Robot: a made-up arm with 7 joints. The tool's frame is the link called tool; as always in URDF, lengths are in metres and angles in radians. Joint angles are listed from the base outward.
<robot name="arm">
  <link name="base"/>
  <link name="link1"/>
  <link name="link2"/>
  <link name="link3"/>
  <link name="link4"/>
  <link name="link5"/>
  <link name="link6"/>
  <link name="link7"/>
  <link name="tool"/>
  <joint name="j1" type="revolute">
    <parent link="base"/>
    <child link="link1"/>
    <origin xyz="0 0 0.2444" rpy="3.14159 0 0"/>
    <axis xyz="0 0 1"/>
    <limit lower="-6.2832" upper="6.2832"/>
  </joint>
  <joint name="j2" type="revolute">
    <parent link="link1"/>
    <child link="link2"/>
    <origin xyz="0 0.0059 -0.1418" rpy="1.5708 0 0"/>
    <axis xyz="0 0 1"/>
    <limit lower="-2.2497" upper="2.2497"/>
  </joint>
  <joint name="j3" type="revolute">
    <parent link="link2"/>
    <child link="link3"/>
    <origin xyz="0 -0.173 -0.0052" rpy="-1.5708 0 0"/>
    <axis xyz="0 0 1"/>
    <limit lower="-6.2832" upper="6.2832"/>
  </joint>
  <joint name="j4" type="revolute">
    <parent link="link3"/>
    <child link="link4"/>
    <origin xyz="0 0.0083 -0.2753" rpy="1.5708 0 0"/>
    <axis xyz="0 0 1"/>
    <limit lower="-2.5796" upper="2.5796"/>
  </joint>
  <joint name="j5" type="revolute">
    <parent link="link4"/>
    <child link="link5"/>
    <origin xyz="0 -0.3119 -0.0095" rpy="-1.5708 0 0"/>
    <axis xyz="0 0 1"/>
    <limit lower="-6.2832" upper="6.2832"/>
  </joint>
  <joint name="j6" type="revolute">
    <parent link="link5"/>
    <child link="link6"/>
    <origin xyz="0 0.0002 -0.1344" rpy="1.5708 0 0"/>
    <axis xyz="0 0 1"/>
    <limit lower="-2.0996" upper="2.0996"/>
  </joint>
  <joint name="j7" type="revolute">
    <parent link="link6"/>
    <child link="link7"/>
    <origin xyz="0 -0.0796 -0.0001" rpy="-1.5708 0 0"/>
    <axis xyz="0 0 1"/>
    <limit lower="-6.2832" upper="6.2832"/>
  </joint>
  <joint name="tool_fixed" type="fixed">
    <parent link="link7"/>
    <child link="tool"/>
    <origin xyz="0 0 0" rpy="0 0 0"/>
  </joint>
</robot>
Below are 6 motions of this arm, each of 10 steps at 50 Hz.
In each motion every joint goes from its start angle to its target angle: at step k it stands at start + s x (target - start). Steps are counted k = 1, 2, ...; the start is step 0. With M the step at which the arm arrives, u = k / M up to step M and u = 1 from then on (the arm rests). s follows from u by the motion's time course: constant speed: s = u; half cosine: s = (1 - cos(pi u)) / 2; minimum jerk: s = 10 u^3 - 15 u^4 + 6 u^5.
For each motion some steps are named. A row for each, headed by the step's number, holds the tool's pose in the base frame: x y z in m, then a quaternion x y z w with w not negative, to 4 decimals.
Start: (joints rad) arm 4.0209 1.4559 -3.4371 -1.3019 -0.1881 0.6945 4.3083
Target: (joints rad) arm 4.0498 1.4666 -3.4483 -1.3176 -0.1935 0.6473 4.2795
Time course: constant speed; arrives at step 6
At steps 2, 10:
2: -0.5324 0.4369 0.0047 0.3476 0.3545 -0.0370 0.8673
10: -0.5221 0.4371 -0.0032 0.3263 0.3471 -0.0532 0.8776

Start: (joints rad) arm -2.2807 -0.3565 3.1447 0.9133 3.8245 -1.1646 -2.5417
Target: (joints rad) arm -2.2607 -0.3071 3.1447 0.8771 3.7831 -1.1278 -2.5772
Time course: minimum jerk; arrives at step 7
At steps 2, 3, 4, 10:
2: 0.3658 -0.5104 0.9006 -0.0274 0.4705 0.8759 0.1032
3: 0.3602 -0.5071 0.9113 -0.0405 0.4757 0.8718 0.1102
4: 0.3536 -0.5030 0.9238 -0.0559 0.4816 0.8666 0.1182
10: 0.3441 -0.4967 0.9412 -0.0774 0.4897 0.8588 0.1292

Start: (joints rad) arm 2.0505 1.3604 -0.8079 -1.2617 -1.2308 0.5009 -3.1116
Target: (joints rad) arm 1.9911 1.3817 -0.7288 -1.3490 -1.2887 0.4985 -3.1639
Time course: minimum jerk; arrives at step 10
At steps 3, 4, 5, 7, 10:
3: -0.5479 -0.3096 0.8603 0.2687 0.9487 0.0824 0.1449
4: -0.5396 -0.3102 0.8628 0.2631 0.9515 0.0769 0.1399
5: -0.5297 -0.3108 0.8657 0.2563 0.9547 0.0704 0.1338
7: -0.5111 -0.3117 0.8708 0.2433 0.9605 0.0584 0.1222
10: -0.5019 -0.3120 0.8732 0.2368 0.9631 0.0526 0.1164

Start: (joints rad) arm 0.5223 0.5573 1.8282 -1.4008 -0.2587 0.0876 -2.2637
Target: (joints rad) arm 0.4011 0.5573 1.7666 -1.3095 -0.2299 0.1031 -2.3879
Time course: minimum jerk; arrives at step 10
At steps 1, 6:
1: 0.5801 0.2352 0.7871 0.6997 0.2168 -0.6324 0.2520
6: 0.5561 0.2802 0.8265 0.7059 0.2806 -0.6042 0.2405

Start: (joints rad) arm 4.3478 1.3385 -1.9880 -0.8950 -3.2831 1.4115 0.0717
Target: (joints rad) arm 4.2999 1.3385 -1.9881 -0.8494 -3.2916 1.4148 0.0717
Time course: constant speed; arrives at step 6
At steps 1, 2, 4, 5, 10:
1: 0.0883 0.7896 0.3570 0.2361 -0.4001 -0.6820 0.5648
2: 0.0794 0.7923 0.3583 0.2396 -0.3969 -0.6789 0.5693
4: 0.0614 0.7973 0.3609 0.2465 -0.3904 -0.6725 0.5784
5: 0.0523 0.7997 0.3622 0.2499 -0.3871 -0.6693 0.5829
10: 0.0432 0.8019 0.3636 0.2534 -0.3838 -0.6660 0.5873

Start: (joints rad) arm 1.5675 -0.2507 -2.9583 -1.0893 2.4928 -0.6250 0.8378
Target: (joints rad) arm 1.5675 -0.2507 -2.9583 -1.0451 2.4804 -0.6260 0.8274
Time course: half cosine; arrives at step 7
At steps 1, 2, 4, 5, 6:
1: -0.1001 -0.2346 1.1879 -0.4887 0.8347 -0.0162 0.2532
2: -0.0998 -0.2324 1.1901 -0.4904 0.8341 -0.0190 0.2517
4: -0.0991 -0.2255 1.1965 -0.4958 0.8321 -0.0276 0.2471
5: -0.0988 -0.2222 1.1995 -0.4983 0.8311 -0.0316 0.2449
6: -0.0985 -0.2199 1.2016 -0.5000 0.8304 -0.0344 0.2434

